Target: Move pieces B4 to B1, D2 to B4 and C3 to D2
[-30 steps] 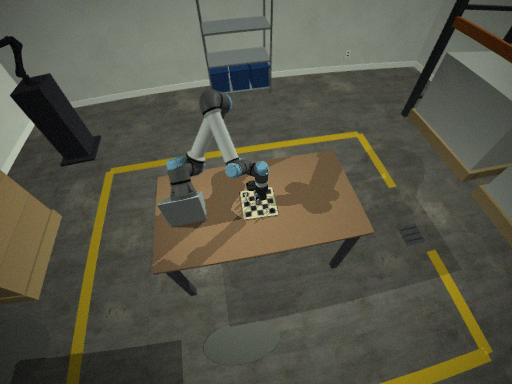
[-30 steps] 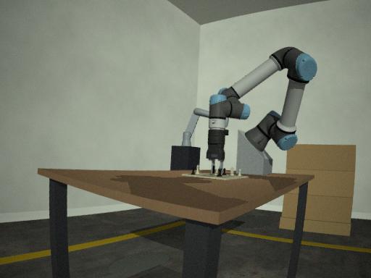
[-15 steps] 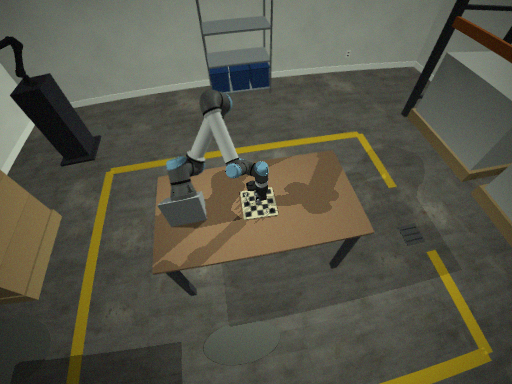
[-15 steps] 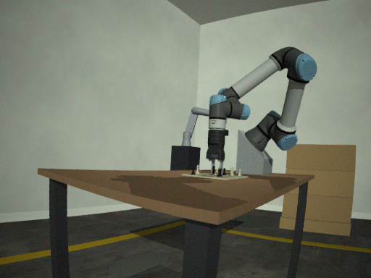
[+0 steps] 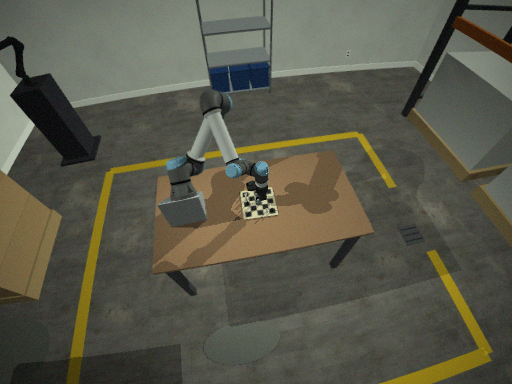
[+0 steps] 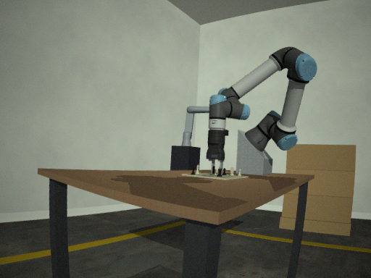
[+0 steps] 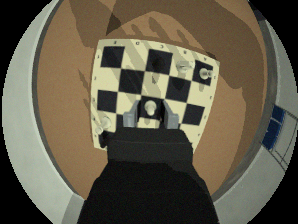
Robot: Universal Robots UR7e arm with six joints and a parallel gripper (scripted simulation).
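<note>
The chessboard lies 3 cm below my hand. Also, from my hand: black piece (4 cm ahead, 4 cm to the left, 1 cm below); white piece (7 cm behind, 4 cm to the left, 1 cm below).
</note>
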